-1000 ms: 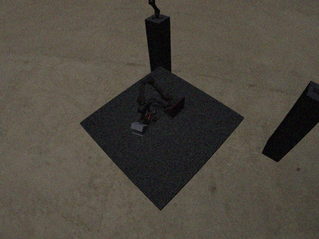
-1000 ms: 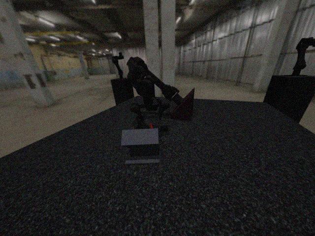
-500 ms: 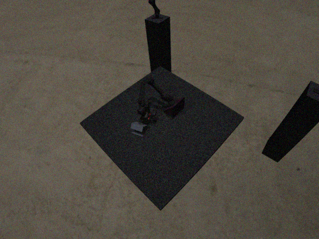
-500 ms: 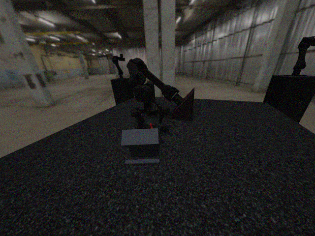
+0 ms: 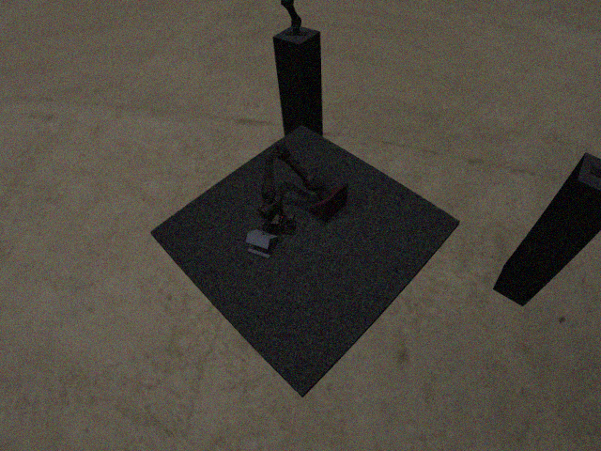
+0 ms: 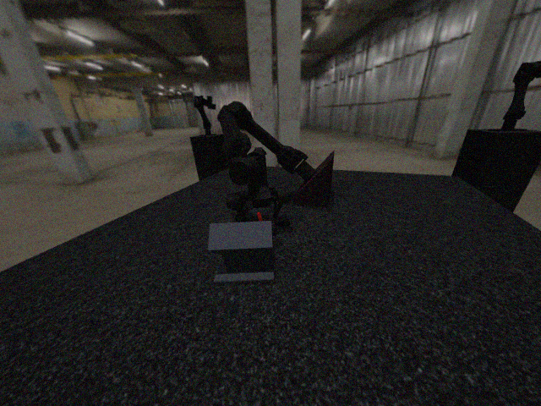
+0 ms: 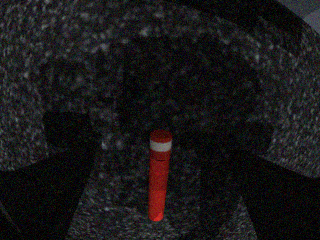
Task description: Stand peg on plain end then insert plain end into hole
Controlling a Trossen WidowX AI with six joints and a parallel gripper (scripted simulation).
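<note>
Now: the red peg 1 cm behind my gripper tip and 1 cm below it. Round my gripper tip: sloped panel: 16 cm ahead, 2 cm to the left, 5 cm above; grey base: 18 cm ahead, 2 cm to the left, 1 cm below.
</note>
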